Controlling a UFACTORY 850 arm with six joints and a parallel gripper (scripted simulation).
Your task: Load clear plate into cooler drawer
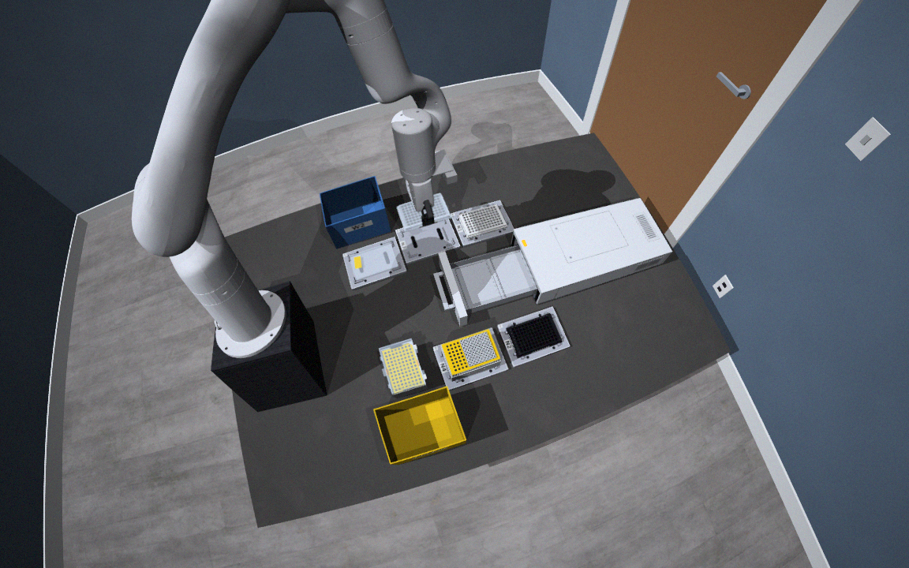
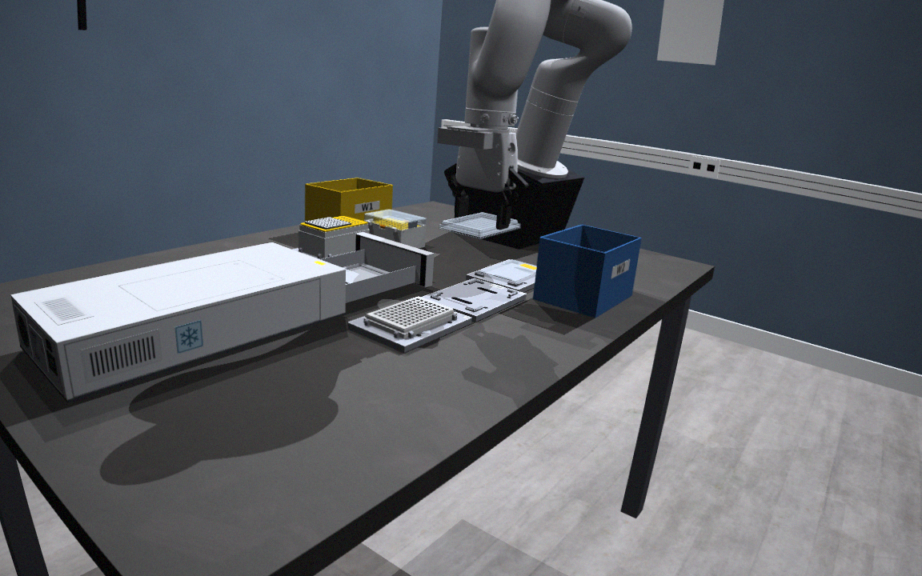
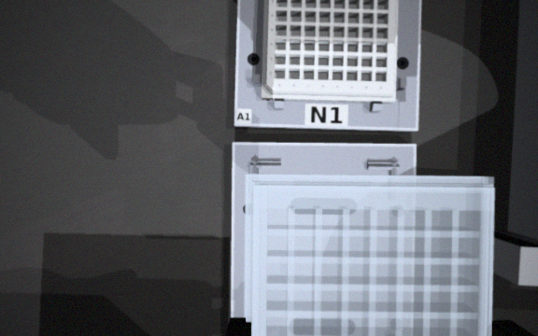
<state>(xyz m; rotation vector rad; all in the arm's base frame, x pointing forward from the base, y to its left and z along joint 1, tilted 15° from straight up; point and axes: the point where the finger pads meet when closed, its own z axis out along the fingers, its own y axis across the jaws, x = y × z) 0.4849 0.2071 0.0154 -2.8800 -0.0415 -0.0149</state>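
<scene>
Now: the drawer 12 cm ahead of my hand, 19 cm to the right of it and 12 cm below it. Round my hand: flat lid: 17 cm behind, 3 cm to the right, 14 cm below; then white well plate: 17 cm ahead, 14 cm below; then clear plate: 1 cm below.
</scene>
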